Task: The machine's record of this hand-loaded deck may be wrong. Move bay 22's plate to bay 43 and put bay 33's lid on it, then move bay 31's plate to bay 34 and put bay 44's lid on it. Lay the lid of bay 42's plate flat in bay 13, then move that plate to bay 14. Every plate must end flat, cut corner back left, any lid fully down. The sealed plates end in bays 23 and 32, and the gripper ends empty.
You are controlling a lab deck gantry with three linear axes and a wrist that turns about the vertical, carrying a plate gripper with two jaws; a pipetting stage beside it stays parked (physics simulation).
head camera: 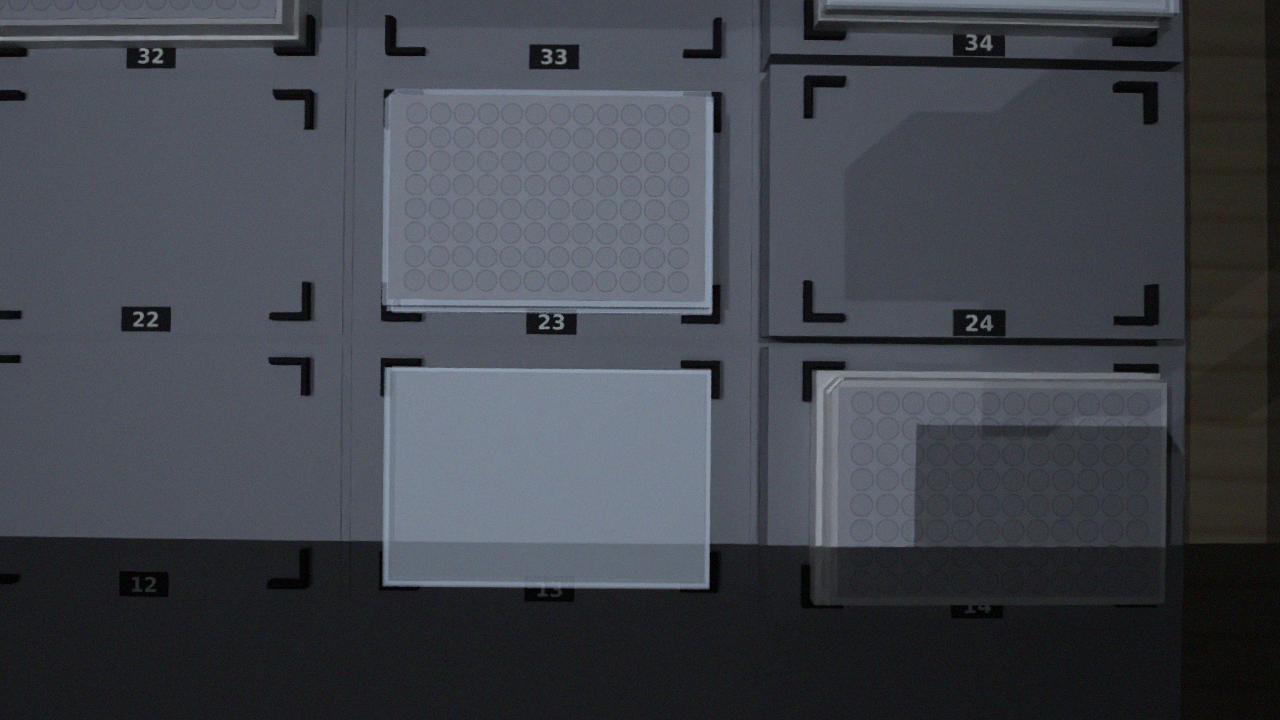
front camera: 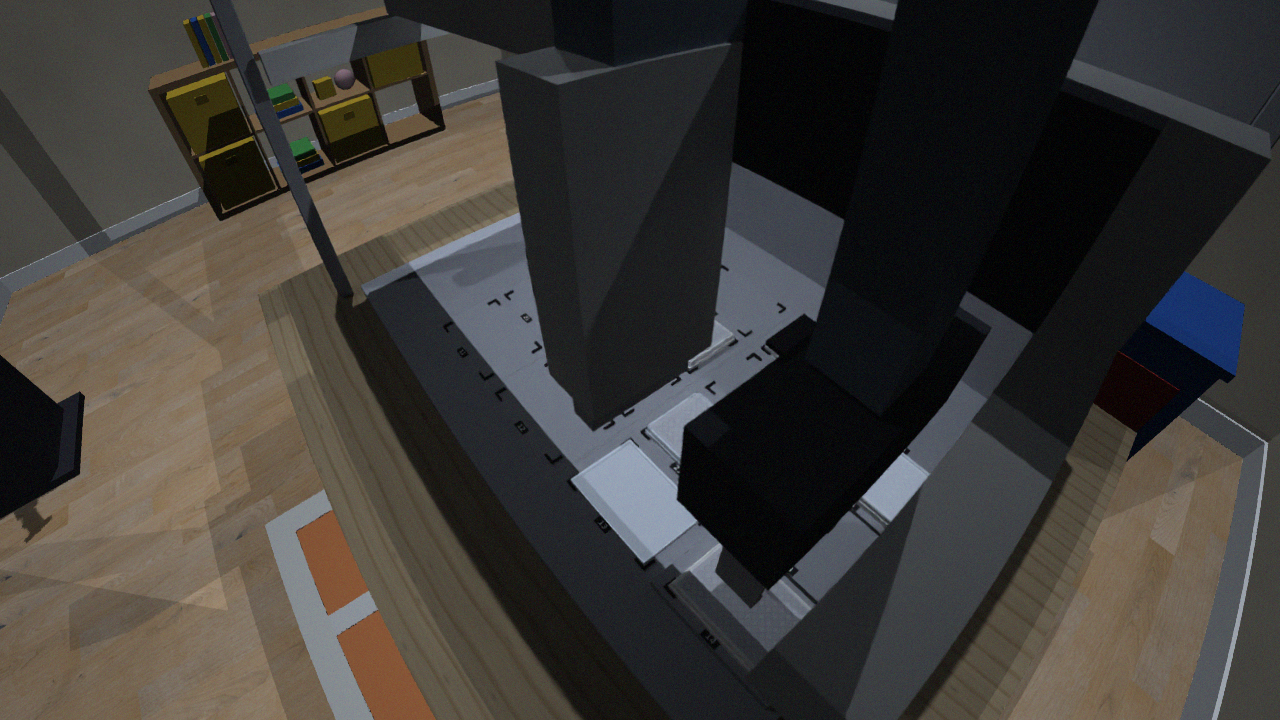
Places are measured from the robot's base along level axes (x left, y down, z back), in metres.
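Pixels of known places: robot's base, link origin: (front camera: 445,327).
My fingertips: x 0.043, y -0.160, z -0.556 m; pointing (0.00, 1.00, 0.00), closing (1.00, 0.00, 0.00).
Note:
For each thing: its middle in the pictures, then the offset to it from my fingertips.
- clear-welled plate, body centre: (head camera: 988,488) (front camera: 746,604) dz +0.000, dx +0.000, dy +0.139 m
- pale lid, body centre: (head camera: 548,476) (front camera: 636,498) dz +0.164, dx +0.000, dy +0.156 m
- Bay 23's plate, body centre: (head camera: 549,202) (front camera: 708,444) dz +0.164, dx +0.107, dy +0.153 m
- pale covered plate, body centre: (front camera: 878,472) dz +0.000, dx +0.214, dy +0.133 m
- bay 32's plate, body centre: (front camera: 680,326) dz +0.328, dx +0.214, dy +0.153 m
- black-topped plate, body centre: (front camera: 820,354) dz +0.164, dx +0.321, dy +0.148 m
My gripper (front camera: 793,574) hangs low over bay 14; its near finger shows with its tip above the plate's middle and looks open, while the far finger is hidden. The clear-welled plate (front camera: 716,595) (head camera: 993,465) lies flat in bay 14, uncovered, cut corner back left. The pale lid (front camera: 635,501) (head camera: 546,474) lies flat in bay 13. Bay 23's plate (front camera: 684,428) (head camera: 546,197) lies flat. The pale covered plate (front camera: 895,485) (head camera: 998,7) is in bay 34. Part of bay 32's plate (front camera: 713,345) (head camera: 143,10) and the black-topped plate (front camera: 789,334) in bay 43 show.
The parked pipetting stage (front camera: 626,250) rises left of my gripper and hides the deck behind it. A grey gantry beam (front camera: 966,537) crosses the right side of the front view. Bays 14, 24 and 34 stand on raised blocks. Bay 42 is hidden.

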